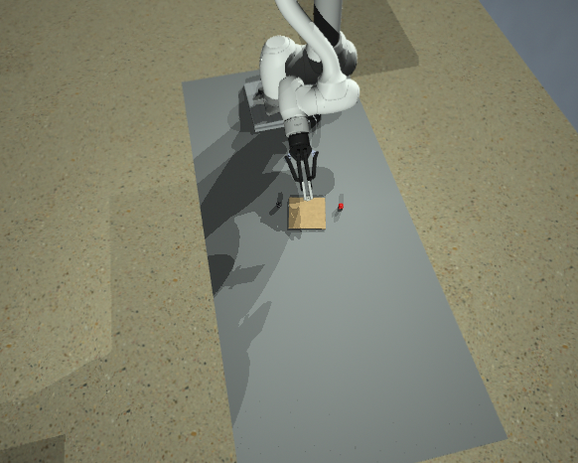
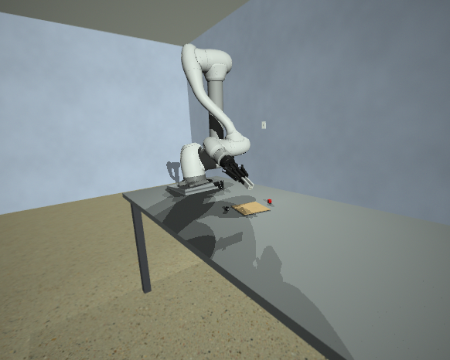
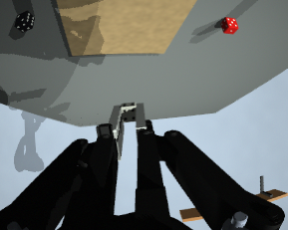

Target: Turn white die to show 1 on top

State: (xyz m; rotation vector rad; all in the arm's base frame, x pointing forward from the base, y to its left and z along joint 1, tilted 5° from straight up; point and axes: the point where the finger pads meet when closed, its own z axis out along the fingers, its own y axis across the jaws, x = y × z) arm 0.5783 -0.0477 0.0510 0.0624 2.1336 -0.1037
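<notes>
Right now my hand is 2 cm short of the tan mat and 12 cm above it. The rest, counted from my hand: black die (4 cm behind, 10 cm to the right, 12 cm below); then white die (2 cm ahead, 2 cm below); then red die (3 cm ahead, 13 cm to the left, 12 cm below).
</notes>
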